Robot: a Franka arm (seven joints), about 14 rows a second.
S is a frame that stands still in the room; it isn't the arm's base.
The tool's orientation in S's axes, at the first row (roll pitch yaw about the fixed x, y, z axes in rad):
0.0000 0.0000 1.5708
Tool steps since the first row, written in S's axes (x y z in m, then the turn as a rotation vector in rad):
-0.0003 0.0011 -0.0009 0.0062 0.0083 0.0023
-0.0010 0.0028 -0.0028 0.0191 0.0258 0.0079
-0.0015 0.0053 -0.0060 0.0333 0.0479 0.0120
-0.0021 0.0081 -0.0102 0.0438 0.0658 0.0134
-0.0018 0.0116 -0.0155 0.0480 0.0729 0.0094
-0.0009 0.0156 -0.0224 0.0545 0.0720 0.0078
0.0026 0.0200 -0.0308 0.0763 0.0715 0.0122
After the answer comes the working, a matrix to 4 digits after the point.
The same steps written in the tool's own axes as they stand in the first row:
0.0011 0.0003 -0.0009 0.0083 -0.0062 0.0023
0.0028 0.0010 -0.0028 0.0258 -0.0191 0.0079
0.0053 0.0015 -0.0060 0.0479 -0.0333 0.0120
0.0081 0.0021 -0.0102 0.0658 -0.0438 0.0134
0.0116 0.0018 -0.0155 0.0729 -0.0480 0.0094
0.0156 0.0009 -0.0224 0.0720 -0.0545 0.0078
0.0200 -0.0026 -0.0308 0.0715 -0.0763 0.0122

The tool's axes in the first row as the columns of a matrix, in S's axes (rounded; the answer above uses it unrounded):
0.0000 -1.0000 0.0000
1.0000 0.0000 0.0000
0.0000 0.0000 1.0000

